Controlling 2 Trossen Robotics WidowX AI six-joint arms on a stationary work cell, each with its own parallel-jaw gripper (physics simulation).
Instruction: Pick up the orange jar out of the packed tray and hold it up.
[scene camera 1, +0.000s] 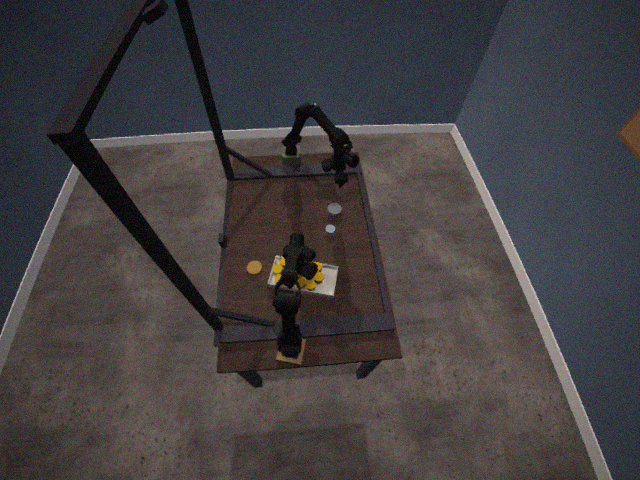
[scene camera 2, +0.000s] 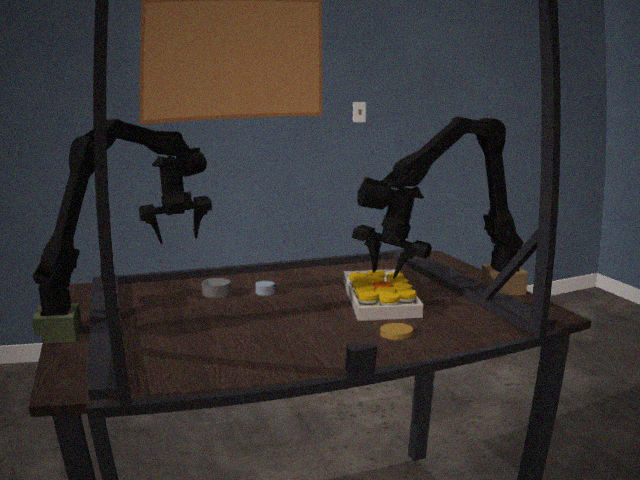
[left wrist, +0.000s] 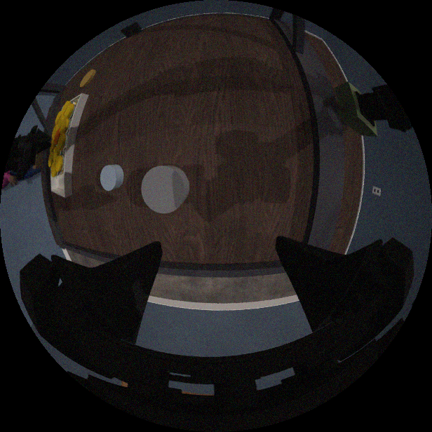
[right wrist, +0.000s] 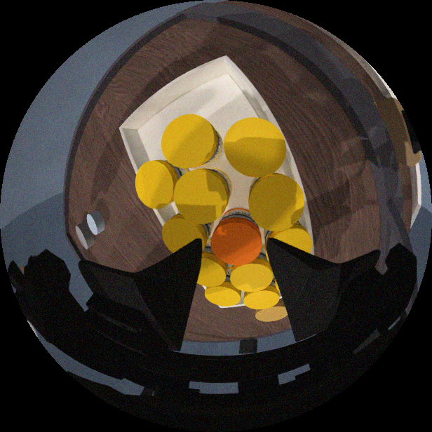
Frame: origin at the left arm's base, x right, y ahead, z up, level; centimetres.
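Where they show: left gripper, between the fingertips: (scene camera 2: 178, 241); right gripper, between the fingertips: (scene camera 2: 384, 275); left arm's base, origin of its link: (scene camera 1: 291, 151) (scene camera 2: 55, 310); right arm's base, origin of its link: (scene camera 1: 291, 349).
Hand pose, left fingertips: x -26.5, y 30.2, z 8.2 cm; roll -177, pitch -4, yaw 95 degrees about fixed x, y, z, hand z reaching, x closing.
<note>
Each offset is from my left fingertips to the top centre of the thing.
The orange jar @(dx +19.4, dy +47.5, dz -9.1 cm) (scene camera 2: 383, 284) (right wrist: 236, 240) stands upright in the white tray @(dx +16.5, dy +48.0, dz -10.7 cm) (scene camera 1: 328, 284) (scene camera 2: 387, 311) (right wrist: 210, 95), with several yellow-lidded jars @(dx +13.3, dy +53.2, dz -9.1 cm) (scene camera 1: 310, 284) @(dx +25.5, dy +41.8, dz -9.1 cm) (scene camera 2: 368, 297) (right wrist: 190, 141) packed around it. My right gripper (scene camera 2: 385, 273) (right wrist: 235, 244) is open, pointing down just above the jars. In the right wrist view the orange lid shows between its fingertips, and the fingers cover parts of neighbouring yellow lids. In scene camera 1 the right arm hides the orange jar. My left gripper (scene camera 2: 178, 240) (left wrist: 219, 245) is open and empty, high above the table's other end.
A flat tan-yellow disc @(dx +39.9, dy +43.5, dz -12.7 cm) (scene camera 1: 253, 267) (scene camera 2: 396, 331) (right wrist: 271, 314) lies on the table beside the tray. A light blue round piece @(dx +4.0, dy +21.5, dz -11.5 cm) (scene camera 1: 330, 228) (scene camera 2: 265, 288) (left wrist: 111, 177) and a wider grey one @(dx +1.7, dy +9.1, dz -10.9 cm) (scene camera 1: 334, 208) (scene camera 2: 216, 287) (left wrist: 164, 189) stand between the arms. Dark frame posts (scene camera 2: 549, 155) rise at the table's corners.
</note>
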